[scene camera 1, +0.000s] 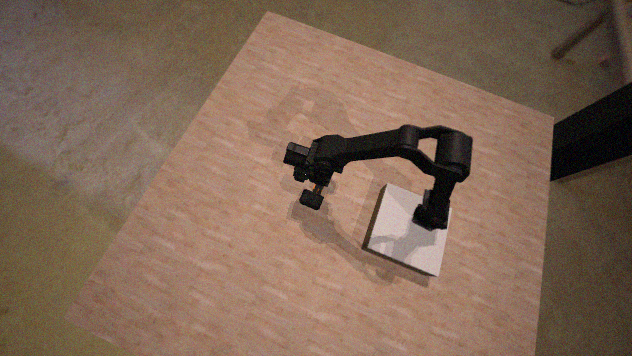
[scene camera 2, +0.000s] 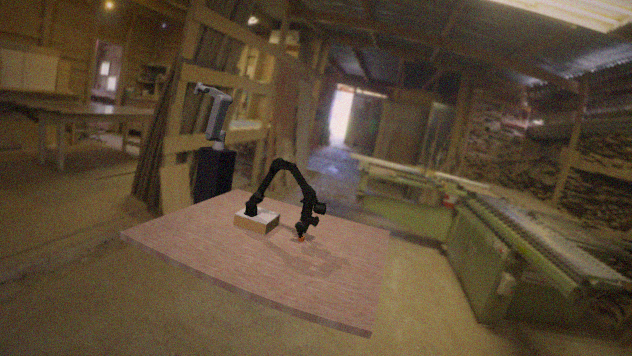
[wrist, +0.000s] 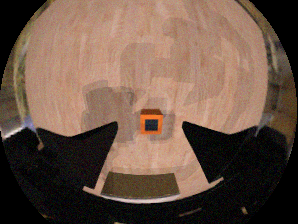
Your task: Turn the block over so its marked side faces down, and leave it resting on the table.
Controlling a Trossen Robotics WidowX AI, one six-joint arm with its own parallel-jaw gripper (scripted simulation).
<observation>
My gripper (scene camera 1: pixel 318 185) is open and holds nothing.
My gripper also shows in the wrist view (wrist: pixel 150 125).
</observation>
